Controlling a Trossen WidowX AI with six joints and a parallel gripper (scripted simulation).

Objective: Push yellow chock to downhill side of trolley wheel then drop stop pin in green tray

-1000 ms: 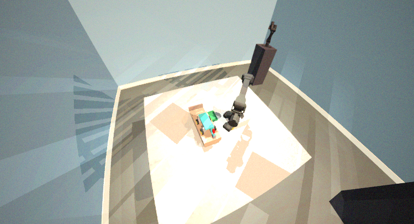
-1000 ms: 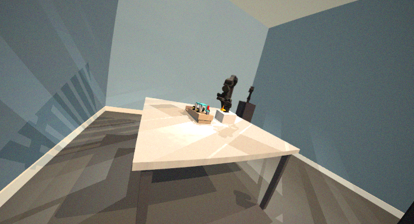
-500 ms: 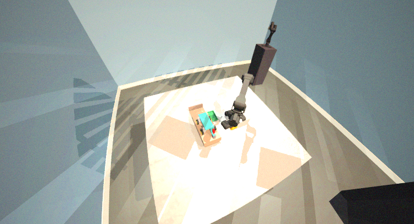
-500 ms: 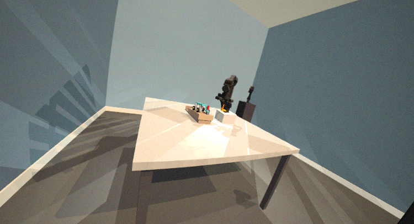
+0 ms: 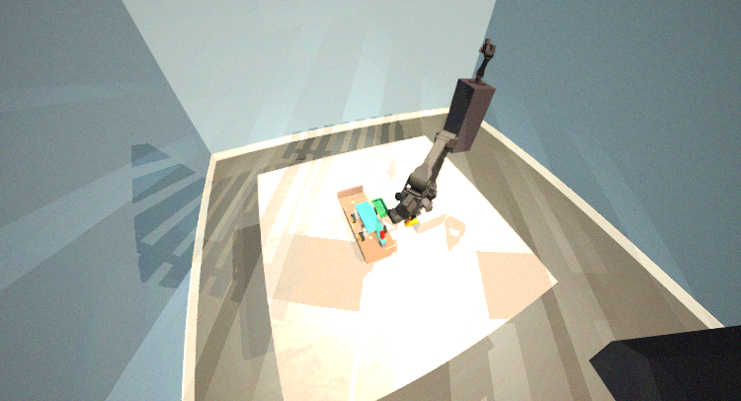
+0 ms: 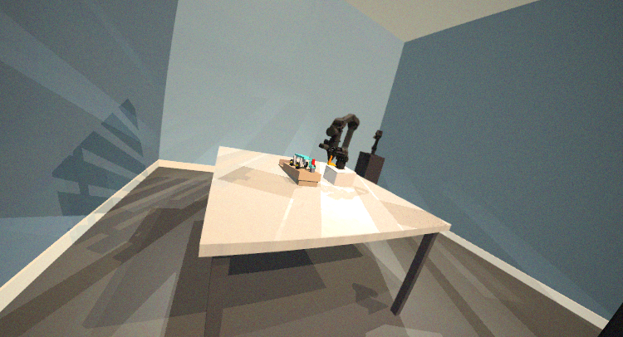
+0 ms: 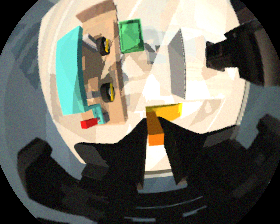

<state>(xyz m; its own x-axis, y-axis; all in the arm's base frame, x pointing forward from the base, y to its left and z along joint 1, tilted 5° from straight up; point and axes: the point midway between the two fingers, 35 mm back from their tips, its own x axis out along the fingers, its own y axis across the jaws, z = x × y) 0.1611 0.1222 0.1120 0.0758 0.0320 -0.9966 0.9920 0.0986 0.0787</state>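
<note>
The red-headed stop pin is 12 cm ahead of my gripper tip, 4 cm below it and 3 cm to the left of it. Also, from my gripper tip: cyan trolley 15 cm ahead, 8 cm to the right, 6 cm below; yellow chock 2 cm behind, 1 cm below; green tray 21 cm to the right, 18 cm below, 4 cm ahead.
</note>
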